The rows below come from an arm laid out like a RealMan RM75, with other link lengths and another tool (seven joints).
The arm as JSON. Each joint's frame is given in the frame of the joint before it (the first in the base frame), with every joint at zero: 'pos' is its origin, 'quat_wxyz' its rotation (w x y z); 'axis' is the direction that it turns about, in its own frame. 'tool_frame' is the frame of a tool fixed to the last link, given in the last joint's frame.
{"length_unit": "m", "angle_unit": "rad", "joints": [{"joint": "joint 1", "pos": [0.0, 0.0, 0.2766], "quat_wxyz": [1.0, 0.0, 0.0, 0.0], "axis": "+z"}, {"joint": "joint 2", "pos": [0.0, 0.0, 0.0], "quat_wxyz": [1.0, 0.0, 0.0, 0.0], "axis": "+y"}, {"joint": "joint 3", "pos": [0.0, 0.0, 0.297], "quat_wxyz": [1.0, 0.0, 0.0, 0.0], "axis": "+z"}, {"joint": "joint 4", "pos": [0.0, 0.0, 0.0], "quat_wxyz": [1.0, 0.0, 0.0, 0.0], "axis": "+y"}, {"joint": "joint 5", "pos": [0.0, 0.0, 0.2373], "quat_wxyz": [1.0, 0.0, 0.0, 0.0], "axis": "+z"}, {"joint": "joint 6", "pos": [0.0, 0.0, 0.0], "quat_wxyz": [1.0, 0.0, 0.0, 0.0], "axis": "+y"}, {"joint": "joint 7", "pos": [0.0, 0.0, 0.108], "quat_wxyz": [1.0, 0.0, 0.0, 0.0], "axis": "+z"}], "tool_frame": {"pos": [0.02, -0.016, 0.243], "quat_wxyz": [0.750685, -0.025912, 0.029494, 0.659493]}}
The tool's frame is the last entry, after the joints.
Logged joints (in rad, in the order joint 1, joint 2, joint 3, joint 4, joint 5, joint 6, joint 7), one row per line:
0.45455, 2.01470, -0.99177, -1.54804, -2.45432, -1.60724, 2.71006
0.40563, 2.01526, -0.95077, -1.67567, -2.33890, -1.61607, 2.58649
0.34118, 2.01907, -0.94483, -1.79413, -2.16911, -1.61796, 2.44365
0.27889, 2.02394, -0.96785, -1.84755, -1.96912, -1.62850, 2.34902
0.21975, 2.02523, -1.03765, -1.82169, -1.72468, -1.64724, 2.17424
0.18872, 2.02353, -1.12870, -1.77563, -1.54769, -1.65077, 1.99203
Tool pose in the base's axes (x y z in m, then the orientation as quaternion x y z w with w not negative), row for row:
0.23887, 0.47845, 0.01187, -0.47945, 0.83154, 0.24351, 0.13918
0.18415, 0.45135, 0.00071, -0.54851, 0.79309, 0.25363, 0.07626
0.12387, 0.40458, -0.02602, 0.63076, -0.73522, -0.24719, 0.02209
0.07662, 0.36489, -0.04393, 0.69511, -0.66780, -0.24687, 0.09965
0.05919, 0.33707, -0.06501, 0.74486, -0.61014, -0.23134, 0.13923
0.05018, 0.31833, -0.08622, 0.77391, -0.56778, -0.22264, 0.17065
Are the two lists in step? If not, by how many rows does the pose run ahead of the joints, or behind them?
The pose runs 2 rows ahead of the joints: the pose in row i belongs to the joints in row i + 2.
